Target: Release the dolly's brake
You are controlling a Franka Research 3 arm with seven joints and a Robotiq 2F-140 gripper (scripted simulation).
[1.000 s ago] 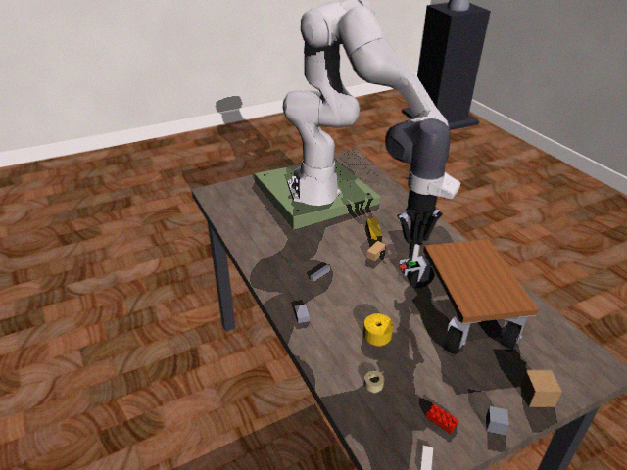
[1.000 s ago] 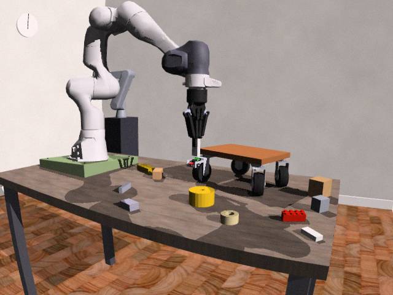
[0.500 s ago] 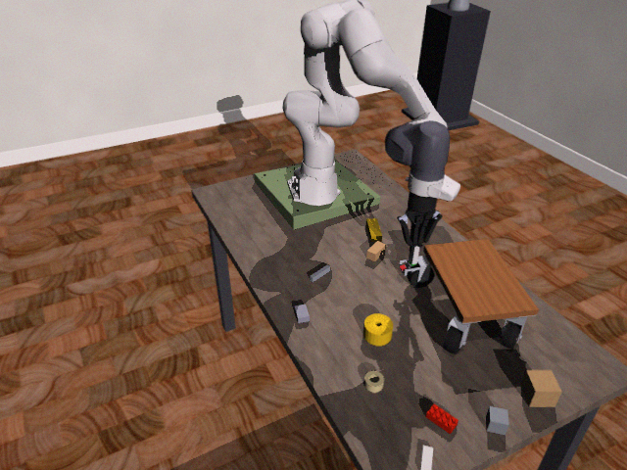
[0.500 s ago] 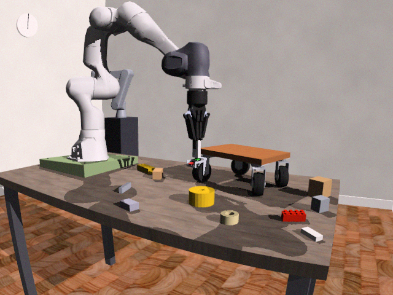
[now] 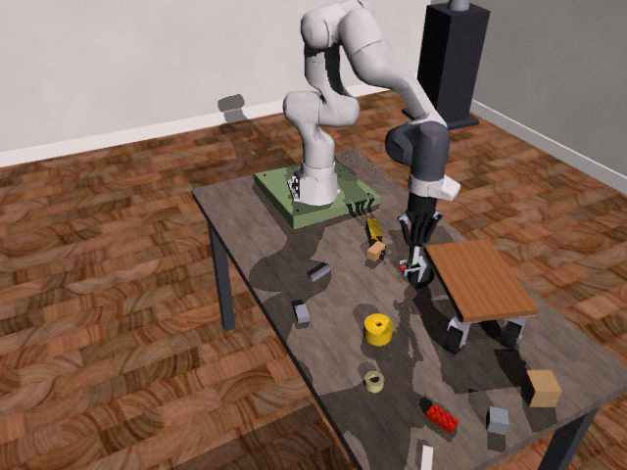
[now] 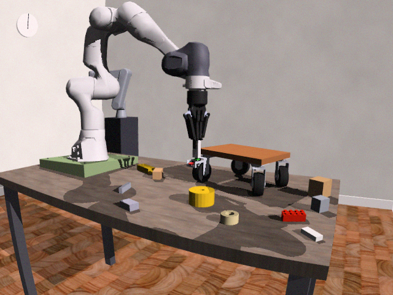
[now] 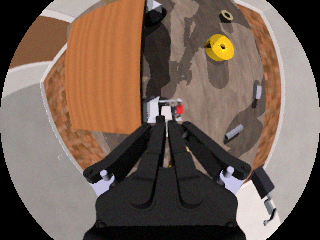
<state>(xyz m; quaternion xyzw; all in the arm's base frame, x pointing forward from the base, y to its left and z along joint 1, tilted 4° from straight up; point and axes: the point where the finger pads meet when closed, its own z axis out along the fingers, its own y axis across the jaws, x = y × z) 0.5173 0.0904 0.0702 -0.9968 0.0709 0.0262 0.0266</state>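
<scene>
The brake pedal lies 10 mm to the right of my hand and 50 mm below it. Round my hand: tan block 170 mm behind, 20 mm to the right, 120 mm below; yellow cylinder 140 mm ahead, 180 mm to the right, 110 mm below; yellow bar 280 mm behind, 30 mm to the left, 120 mm below.
</scene>
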